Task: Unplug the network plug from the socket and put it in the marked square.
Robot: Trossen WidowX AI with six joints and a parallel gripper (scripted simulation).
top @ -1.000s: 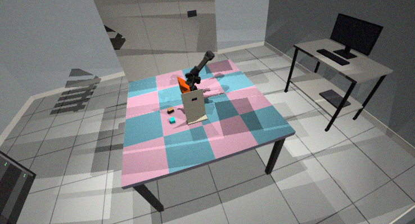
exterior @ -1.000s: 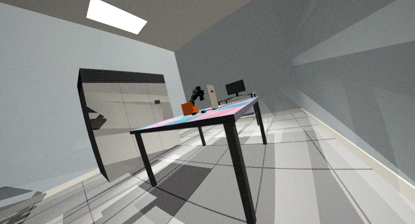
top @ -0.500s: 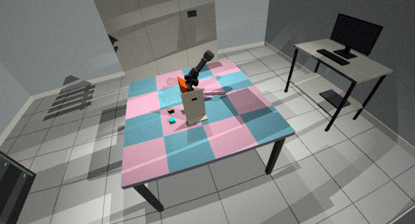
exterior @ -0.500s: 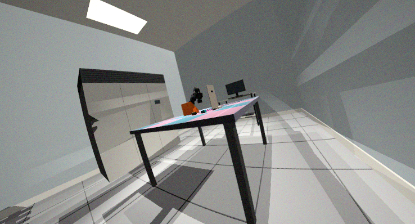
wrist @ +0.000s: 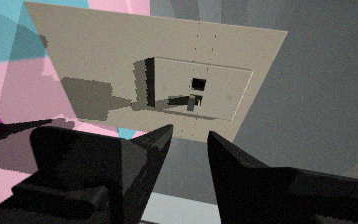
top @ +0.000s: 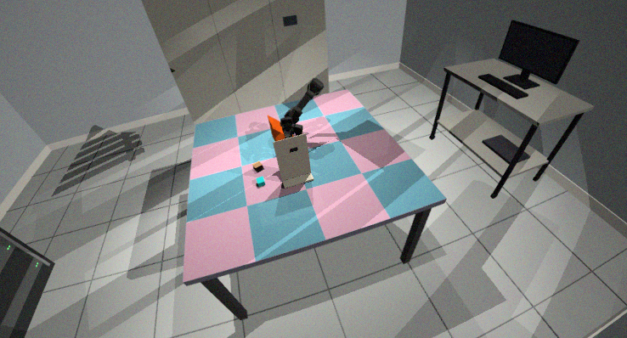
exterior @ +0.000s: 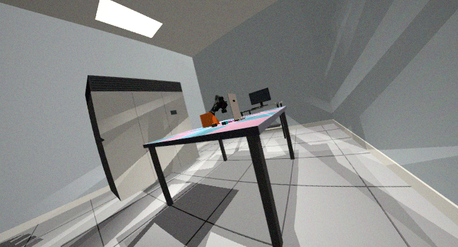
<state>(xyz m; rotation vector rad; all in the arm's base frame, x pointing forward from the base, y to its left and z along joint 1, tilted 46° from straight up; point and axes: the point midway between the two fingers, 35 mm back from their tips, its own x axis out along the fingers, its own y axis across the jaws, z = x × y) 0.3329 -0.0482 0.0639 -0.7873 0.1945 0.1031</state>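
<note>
My gripper tip is 60 mm short of the network plug and 10 mm to the right of it. The rest, counted from my gripper tip: upright panel (80 mm ahead, 10 mm to the left, 80 mm below); then teal block (60 mm ahead, 190 mm to the right, 190 mm below); then magenta marked square (60 mm behind, 10 mm to the left, 210 mm below).
</note>
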